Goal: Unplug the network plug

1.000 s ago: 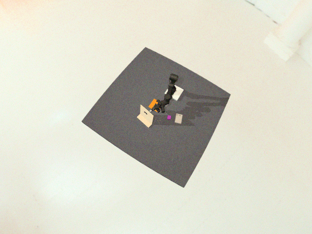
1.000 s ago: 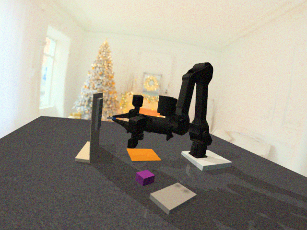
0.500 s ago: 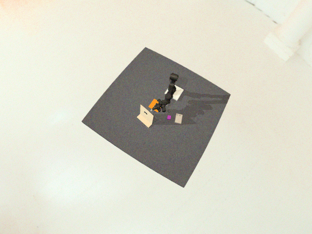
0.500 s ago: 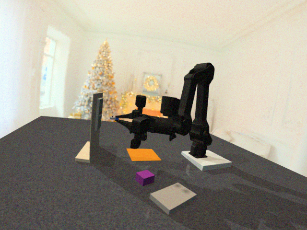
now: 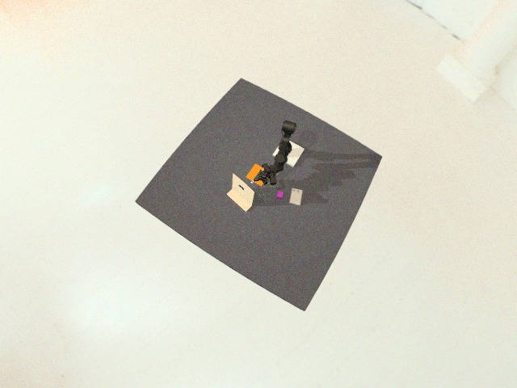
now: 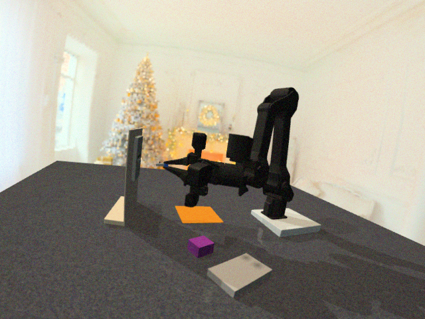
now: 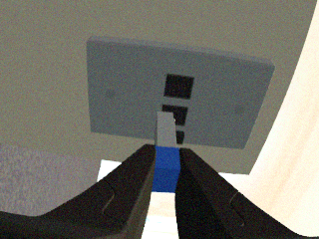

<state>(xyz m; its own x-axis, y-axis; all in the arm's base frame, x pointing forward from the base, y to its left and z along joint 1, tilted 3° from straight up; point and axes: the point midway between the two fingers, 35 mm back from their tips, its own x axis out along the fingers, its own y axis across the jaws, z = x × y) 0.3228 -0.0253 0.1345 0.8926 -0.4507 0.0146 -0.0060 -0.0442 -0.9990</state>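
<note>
Right now the orange marked square is 15 cm below my gripper tip, 12 cm behind it and 2 cm to the right of it. The rest, counted from my gripper tip: flat grey slab 27 cm to the left, 14 cm below, 11 cm behind; upright panel 8 cm ahead, 5 cm below, 3 cm to the right; blue network plug right at my gripper tip.
</note>
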